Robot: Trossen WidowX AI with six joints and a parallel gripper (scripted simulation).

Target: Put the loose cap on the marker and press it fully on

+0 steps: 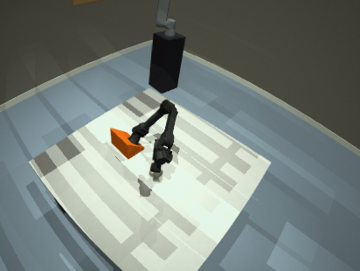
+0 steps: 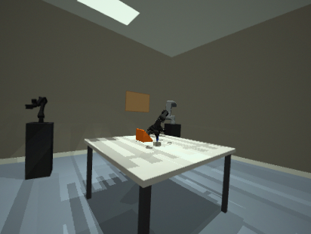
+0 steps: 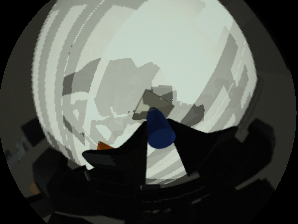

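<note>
Now: the blue marker cap 1 cm above my gripper tip. The rest, counted from my gripper tip: holder block: 6 cm below.
</note>
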